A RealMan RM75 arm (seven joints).
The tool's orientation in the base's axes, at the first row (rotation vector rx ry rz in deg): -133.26 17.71 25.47
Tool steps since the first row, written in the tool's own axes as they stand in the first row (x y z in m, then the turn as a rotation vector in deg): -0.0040 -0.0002 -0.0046 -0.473 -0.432 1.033; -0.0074 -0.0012 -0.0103 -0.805 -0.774 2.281; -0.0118 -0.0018 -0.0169 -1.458 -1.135 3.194; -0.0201 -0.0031 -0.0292 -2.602 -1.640 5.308; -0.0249 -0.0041 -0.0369 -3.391 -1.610 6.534; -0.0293 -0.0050 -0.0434 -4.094 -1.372 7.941
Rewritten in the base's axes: -0.0025 -0.0028 0.0048 -0.514 1.077 -0.231; -0.0040 -0.0058 0.0106 -0.979 2.230 -0.719; -0.0063 -0.0096 0.0172 -1.655 3.189 -0.842; -0.0107 -0.0167 0.0296 -2.998 5.143 -1.482; -0.0130 -0.0210 0.0373 -4.003 6.061 -2.004; -0.0152 -0.0246 0.0440 -5.043 6.955 -2.812
